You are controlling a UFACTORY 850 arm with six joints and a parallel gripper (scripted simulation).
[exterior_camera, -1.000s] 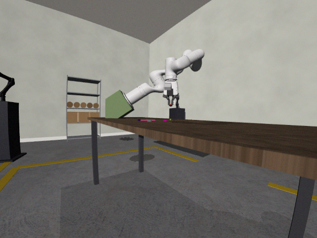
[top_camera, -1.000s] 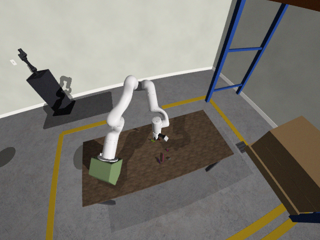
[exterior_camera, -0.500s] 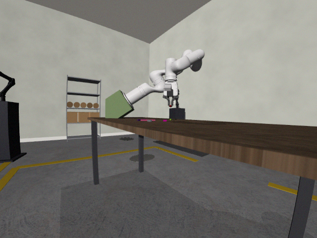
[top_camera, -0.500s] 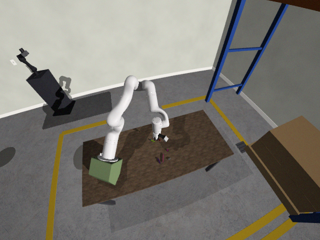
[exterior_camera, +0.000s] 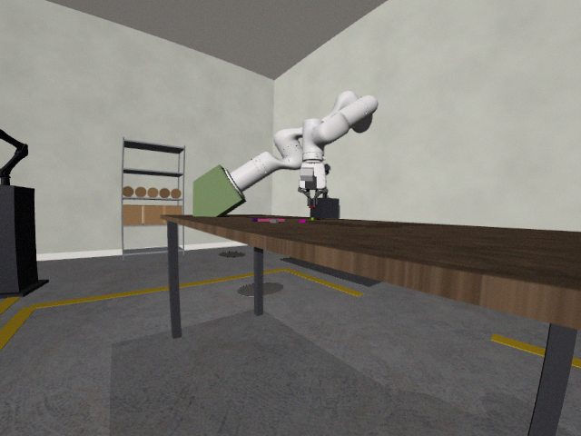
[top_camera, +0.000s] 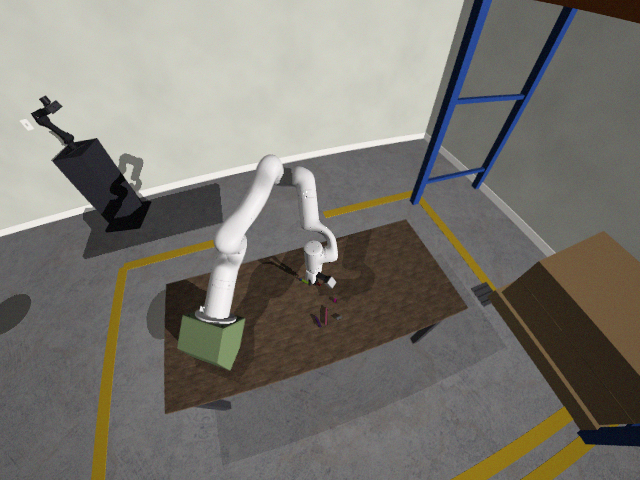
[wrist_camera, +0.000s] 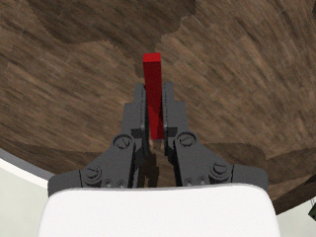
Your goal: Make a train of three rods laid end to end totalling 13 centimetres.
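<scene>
Right now the lime rod is 5 cm behind my hand, 4 cm to the left of it and 6 cm below it. From my hand the other things lie so: blue rod 8 cm behind, 5 cm to the left, 6 cm below; magenta rod 10 cm ahead, 10 cm to the right, 6 cm below; red rod 2 cm below.
</scene>
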